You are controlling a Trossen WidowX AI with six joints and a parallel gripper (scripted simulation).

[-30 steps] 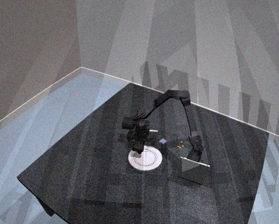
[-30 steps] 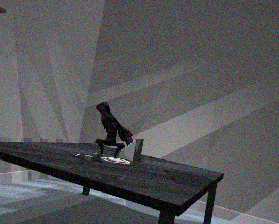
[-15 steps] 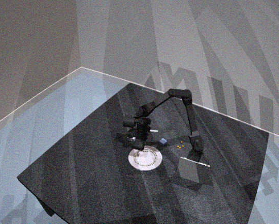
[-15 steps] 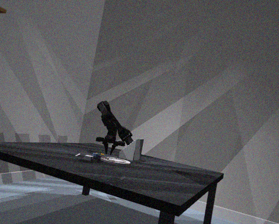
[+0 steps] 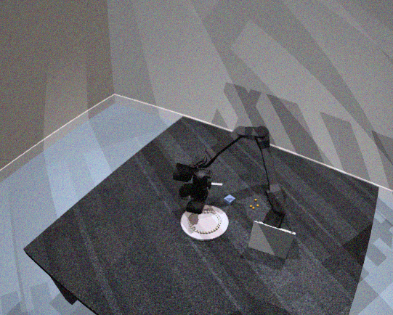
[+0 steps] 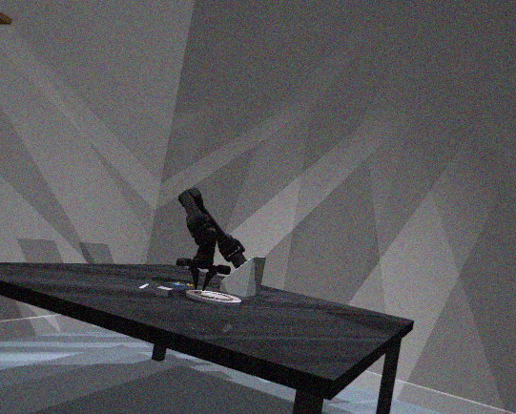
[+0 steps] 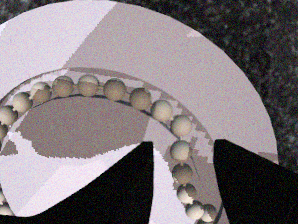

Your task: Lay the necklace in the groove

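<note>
The round white bead board is 50 mm behind my gripper tip, 30 mm to the left of it and 20 mm below it. The rest, counted from my gripper tip: small white block: 110 mm ahead, 70 mm to the right, 20 mm below; then small blue cube: 140 mm to the right, 70 mm behind, 20 mm below; then thin white stick: 190 mm to the right, 60 mm ahead, 30 mm below.
</note>
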